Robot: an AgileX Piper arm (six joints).
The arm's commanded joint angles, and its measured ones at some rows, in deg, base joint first. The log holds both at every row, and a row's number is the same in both.
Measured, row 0:
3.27, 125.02, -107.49, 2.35, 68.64, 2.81
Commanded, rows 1 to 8:
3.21, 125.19, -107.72, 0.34, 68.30, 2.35
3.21, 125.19, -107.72, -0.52, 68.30, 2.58
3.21, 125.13, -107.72, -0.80, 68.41, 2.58
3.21, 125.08, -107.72, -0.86, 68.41, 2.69
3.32, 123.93, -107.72, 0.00, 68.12, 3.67
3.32, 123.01, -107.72, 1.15, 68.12, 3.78
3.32, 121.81, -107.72, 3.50, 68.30, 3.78
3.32, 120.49, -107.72, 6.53, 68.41, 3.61
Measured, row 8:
3.27, 122.84, -107.49, 2.86, 68.30, 3.27
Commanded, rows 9 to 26:
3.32, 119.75, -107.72, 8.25, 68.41, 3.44
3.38, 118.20, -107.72, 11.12, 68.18, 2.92
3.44, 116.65, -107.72, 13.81, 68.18, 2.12
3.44, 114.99, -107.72, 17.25, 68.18, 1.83
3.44, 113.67, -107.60, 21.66, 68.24, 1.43
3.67, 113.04, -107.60, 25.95, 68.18, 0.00
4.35, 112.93, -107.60, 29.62, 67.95, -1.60
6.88, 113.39, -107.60, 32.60, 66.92, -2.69
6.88, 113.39, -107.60, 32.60, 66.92, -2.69
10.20, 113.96, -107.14, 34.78, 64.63, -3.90
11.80, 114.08, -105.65, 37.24, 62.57, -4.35
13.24, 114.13, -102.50, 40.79, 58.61, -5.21
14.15, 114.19, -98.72, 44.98, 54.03, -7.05
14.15, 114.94, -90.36, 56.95, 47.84, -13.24
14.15, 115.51, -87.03, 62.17, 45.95, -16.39
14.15, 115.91, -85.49, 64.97, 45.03, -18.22
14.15, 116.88, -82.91, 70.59, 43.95, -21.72
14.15, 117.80, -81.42, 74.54, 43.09, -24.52
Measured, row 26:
14.04, 117.40, -82.74, 69.10, 44.63, -20.86
